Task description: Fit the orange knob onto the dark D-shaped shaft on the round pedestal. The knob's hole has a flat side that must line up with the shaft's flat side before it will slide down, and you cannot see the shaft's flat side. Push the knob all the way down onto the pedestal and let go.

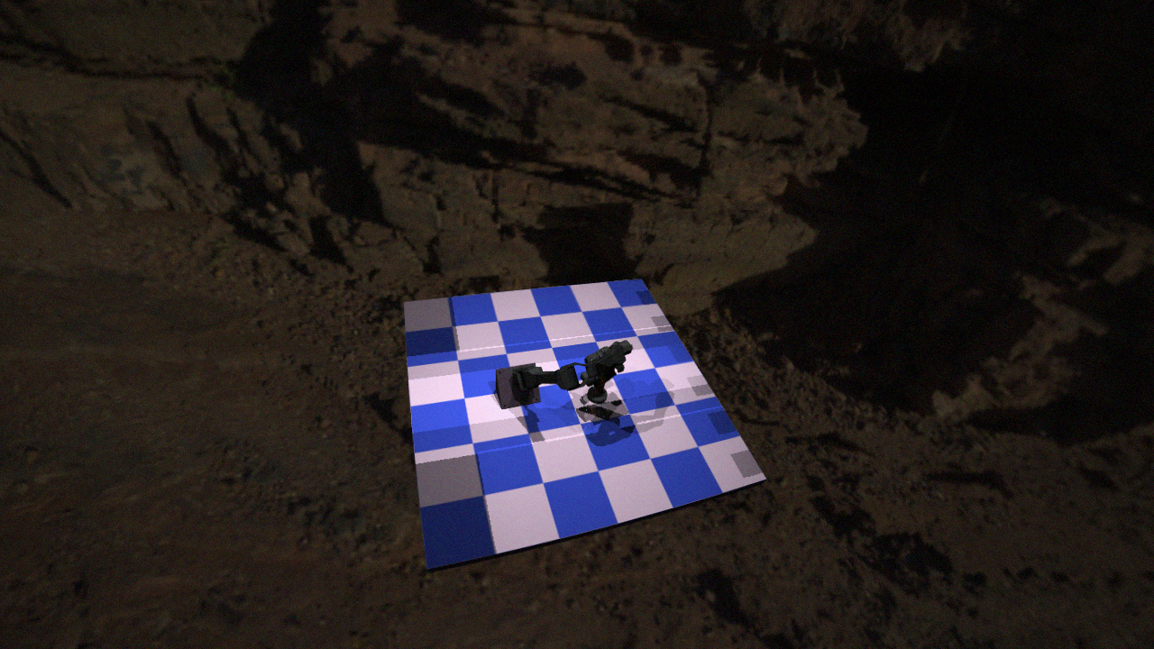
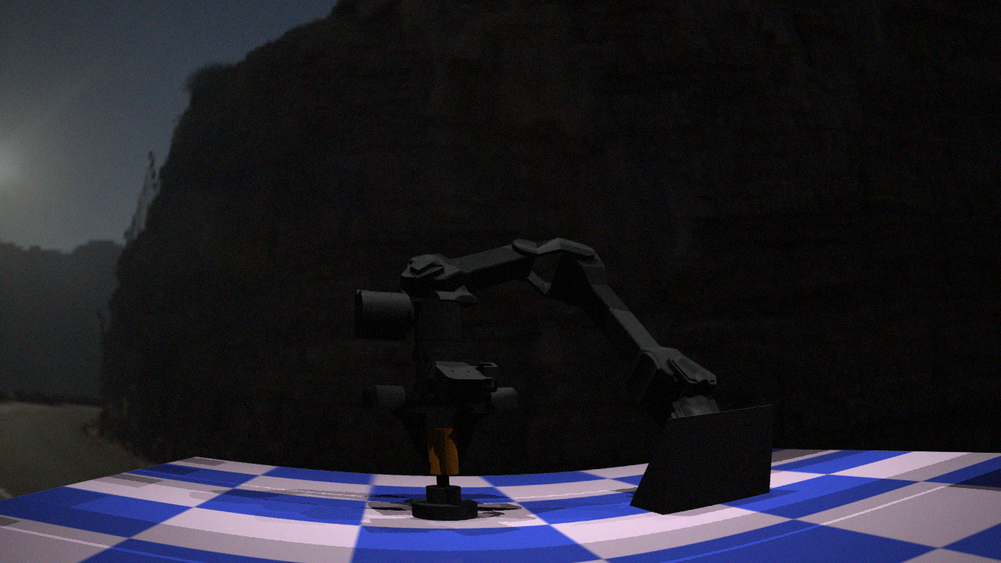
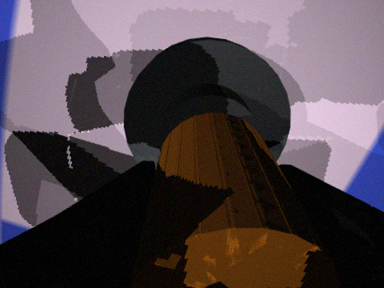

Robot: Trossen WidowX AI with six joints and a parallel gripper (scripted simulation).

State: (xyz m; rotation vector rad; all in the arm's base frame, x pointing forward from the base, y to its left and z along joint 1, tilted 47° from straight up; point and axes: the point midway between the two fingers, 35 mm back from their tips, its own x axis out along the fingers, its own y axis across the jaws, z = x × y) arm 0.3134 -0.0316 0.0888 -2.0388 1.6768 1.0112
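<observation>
Right now the orange knob is 20 mm above my gripper tip. The rest, counted from my gripper tip: pedestal: 40 mm below.
</observation>
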